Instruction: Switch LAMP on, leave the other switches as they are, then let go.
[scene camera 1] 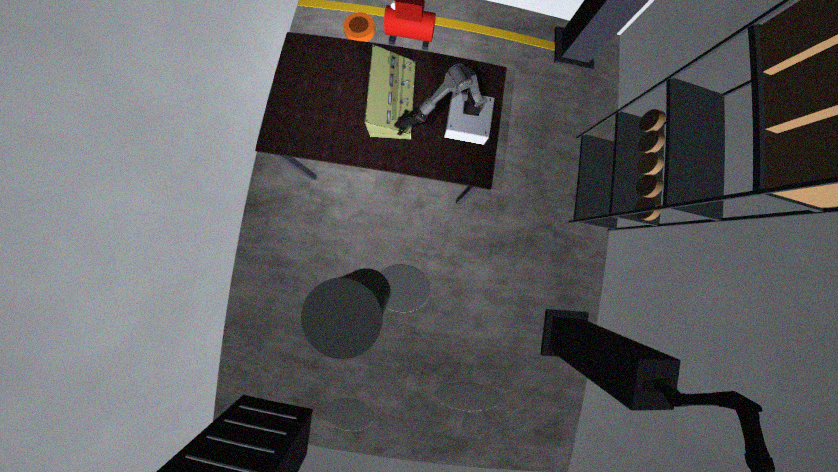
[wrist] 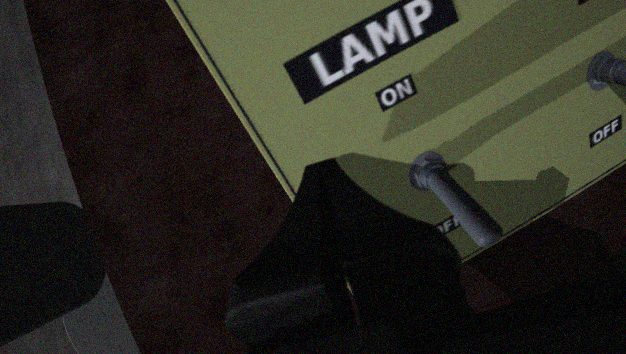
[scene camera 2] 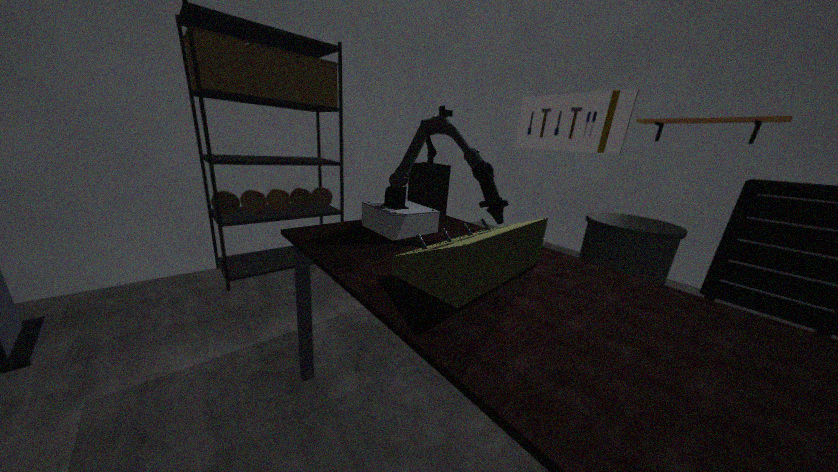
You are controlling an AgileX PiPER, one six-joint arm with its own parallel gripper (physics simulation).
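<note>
The yellow-green switch box (scene camera 1: 378, 87) (scene camera 2: 469, 269) (wrist: 235, 45) stands on the table. In the wrist view, the grey lever of the LAMP switch (wrist: 462, 205) leans down from its collar over the OFF label, away from the ON label (wrist: 396, 93). My gripper (scene camera 1: 400, 128) (scene camera 2: 498, 219) (wrist: 325, 179) is at the LAMP end of the box. Its dark fingers look shut, with a thin slit between them and no lever in them. The fingertips are to the left of the LAMP lever in the wrist view, apart from it, and cover part of the panel's lower edge.
A neighbouring switch (wrist: 604, 71) is to the right of LAMP, beside its own OFF label; its lever is mostly cut off. The arm's white base box (scene camera 1: 469, 126) (scene camera 2: 398, 221) stands on the dark table (scene camera 1: 316, 117) (scene camera 2: 615, 351) beside the switch box.
</note>
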